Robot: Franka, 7 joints.
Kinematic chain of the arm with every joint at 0, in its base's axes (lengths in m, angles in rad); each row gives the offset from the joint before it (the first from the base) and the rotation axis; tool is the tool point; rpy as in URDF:
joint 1: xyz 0 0 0.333 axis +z
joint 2: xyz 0 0 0 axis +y
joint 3: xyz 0 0 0.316 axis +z
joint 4: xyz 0.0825 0 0 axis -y
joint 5: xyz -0.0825 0 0.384 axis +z
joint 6: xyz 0 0 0 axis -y
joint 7: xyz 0.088 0 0 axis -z
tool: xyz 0 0 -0.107 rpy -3.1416 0 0
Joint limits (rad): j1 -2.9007..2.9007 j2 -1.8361..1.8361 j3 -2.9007..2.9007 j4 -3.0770..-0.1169 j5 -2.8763..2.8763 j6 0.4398..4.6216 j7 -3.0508..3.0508
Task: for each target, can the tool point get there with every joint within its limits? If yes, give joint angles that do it. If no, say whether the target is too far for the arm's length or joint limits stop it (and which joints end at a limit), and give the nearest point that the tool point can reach.
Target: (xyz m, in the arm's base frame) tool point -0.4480 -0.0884 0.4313
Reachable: yes | joints 1.1881 0.0628 2.2379 -2.6372 0.2661 4.0094 1.1867
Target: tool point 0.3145 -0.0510 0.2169
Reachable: yes | joints -2.1045 0.1329 2.1191 -2.7650 -1.0537 1.8368 -0.1363
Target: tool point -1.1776 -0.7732 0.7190
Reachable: no: too far | nearest point -0.6916 -0.4541 0.5597 | short by 0.603 m
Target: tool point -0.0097 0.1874 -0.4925
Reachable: no: joint limits stop it (at a limit: joint 2) | nearest point -0.0107 0.2072 -0.3553 | short by 0.139 m
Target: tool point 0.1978 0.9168 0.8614
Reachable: no: too far | nearest point 0.1576 0.7306 0.7541 | short by 0.219 m
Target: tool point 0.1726 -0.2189 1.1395
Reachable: yes | joints 0.2808 0.0317 -1.1765 -0.5295 -1.7954 2.2622 -0.7557
